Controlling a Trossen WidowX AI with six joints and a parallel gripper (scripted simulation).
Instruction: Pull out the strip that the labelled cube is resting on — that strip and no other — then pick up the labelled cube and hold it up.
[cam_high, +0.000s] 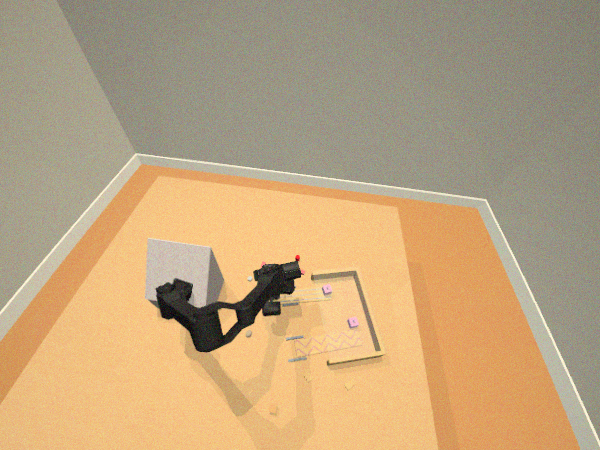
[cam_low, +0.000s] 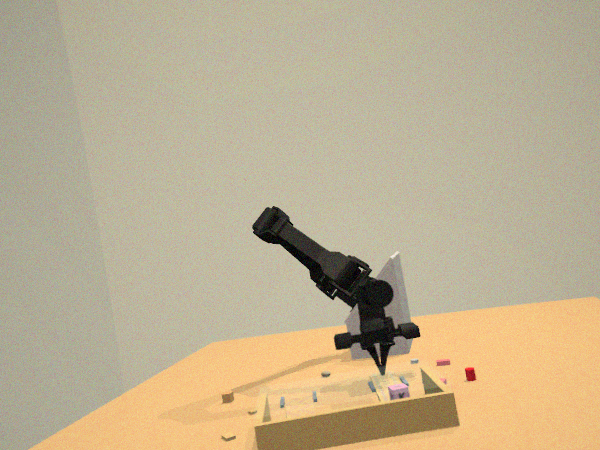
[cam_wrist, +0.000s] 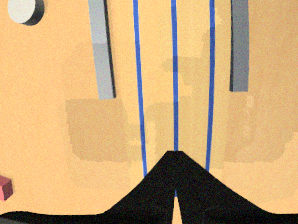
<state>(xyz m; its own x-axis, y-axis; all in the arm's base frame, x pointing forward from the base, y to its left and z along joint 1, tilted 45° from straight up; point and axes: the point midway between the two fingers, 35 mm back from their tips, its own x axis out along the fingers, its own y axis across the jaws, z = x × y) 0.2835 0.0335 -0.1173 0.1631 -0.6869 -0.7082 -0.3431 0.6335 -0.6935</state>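
My gripper tip is 90 mm short of the strip and 40 mm to the right of it.
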